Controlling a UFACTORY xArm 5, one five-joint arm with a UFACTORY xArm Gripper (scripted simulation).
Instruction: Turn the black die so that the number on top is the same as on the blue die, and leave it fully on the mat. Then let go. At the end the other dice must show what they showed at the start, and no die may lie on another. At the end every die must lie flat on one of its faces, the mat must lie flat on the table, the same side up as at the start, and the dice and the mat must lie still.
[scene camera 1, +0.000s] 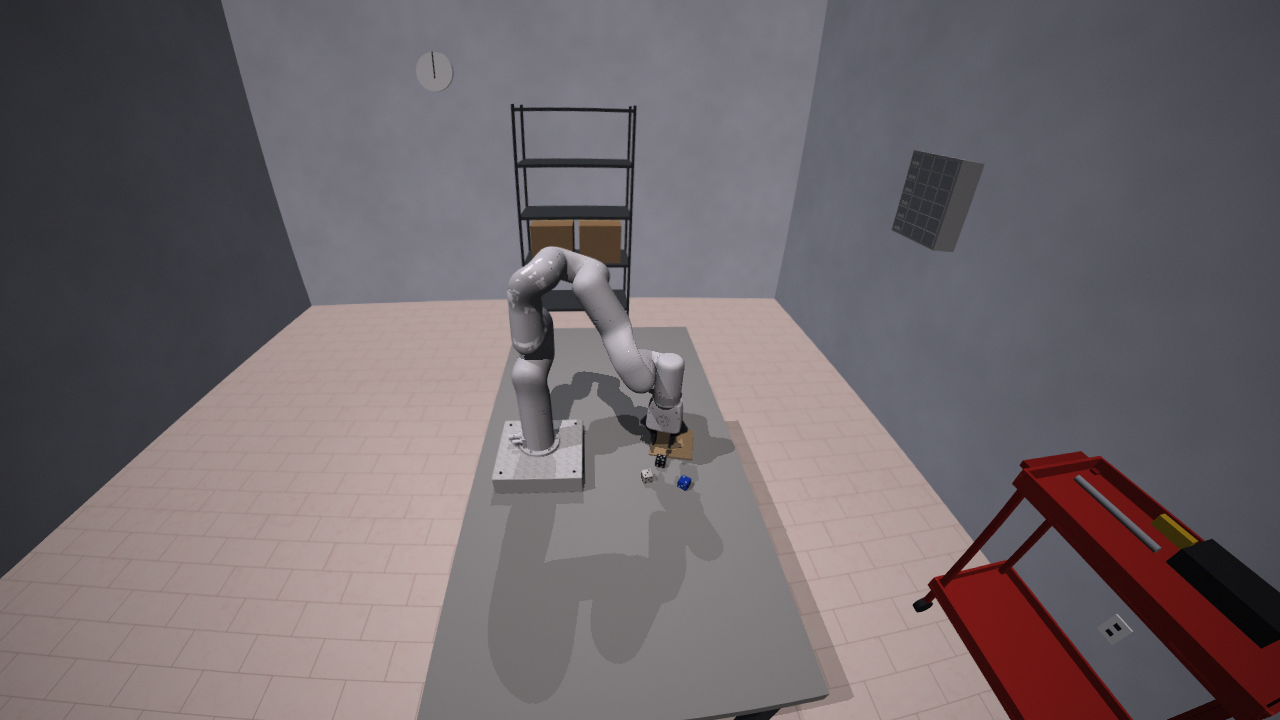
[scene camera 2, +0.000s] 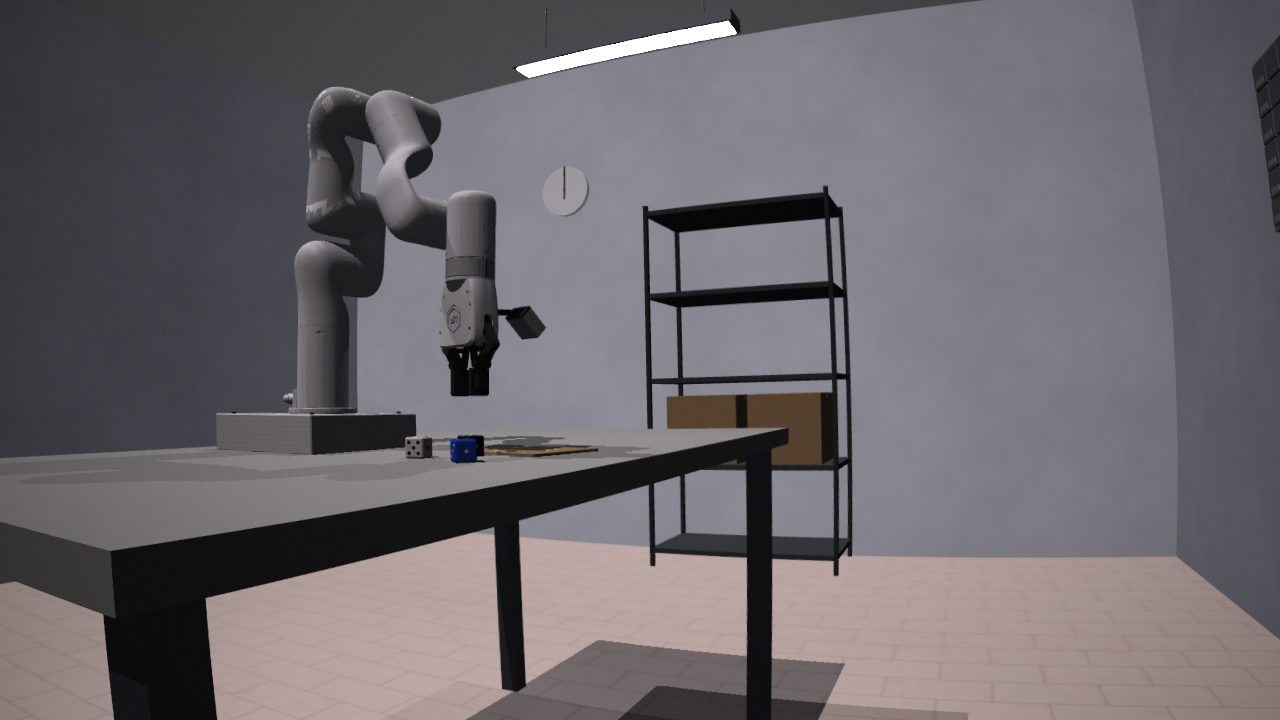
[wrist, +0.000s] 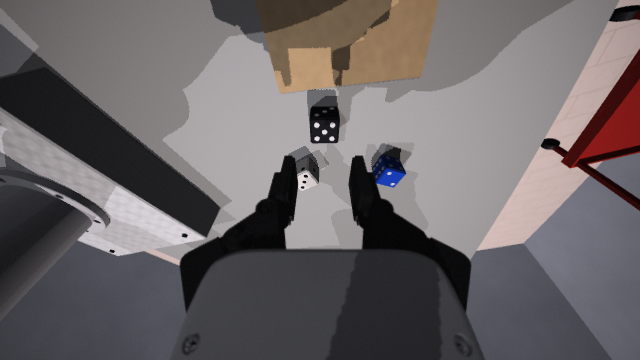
Path:
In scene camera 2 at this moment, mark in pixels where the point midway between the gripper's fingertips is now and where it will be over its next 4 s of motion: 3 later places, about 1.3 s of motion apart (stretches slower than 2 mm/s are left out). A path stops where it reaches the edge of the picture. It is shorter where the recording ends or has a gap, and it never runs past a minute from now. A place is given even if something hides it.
My gripper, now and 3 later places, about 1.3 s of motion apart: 469, 396; 469, 420; 469, 443; 470, 427

